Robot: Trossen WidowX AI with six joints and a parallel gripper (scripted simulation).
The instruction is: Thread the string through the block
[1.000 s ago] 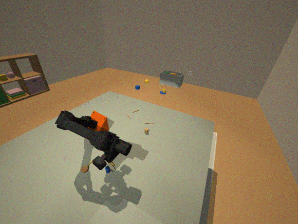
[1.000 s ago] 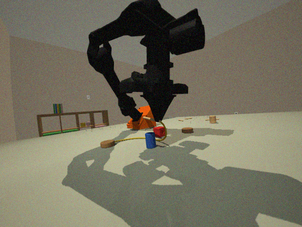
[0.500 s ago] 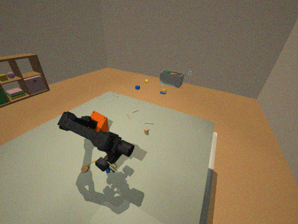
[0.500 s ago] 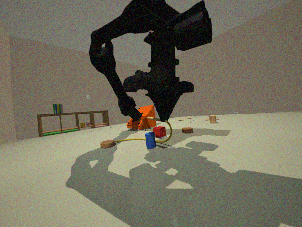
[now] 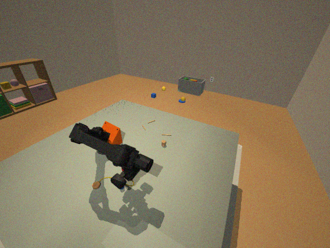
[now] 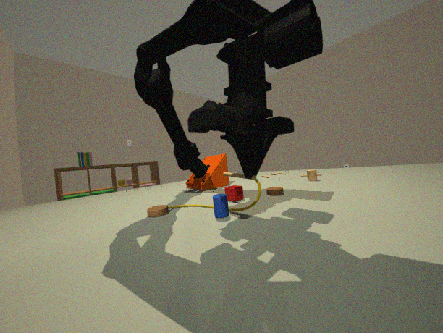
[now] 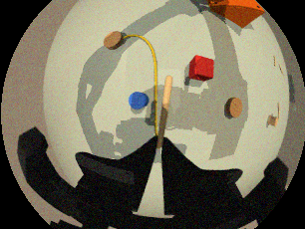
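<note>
Now: the red block 100 mm behind my gripper tip, 60 mm to the left of it and 40 mm below it. From my gripper tip the other things lie so: blue cylinder: 40 mm below, 40 mm behind, 30 mm to the right; then thin wooden stick: 10 mm behind; then small wooden cylinder: 370 mm to the left, 40 mm below, 10 mm behind.
</note>
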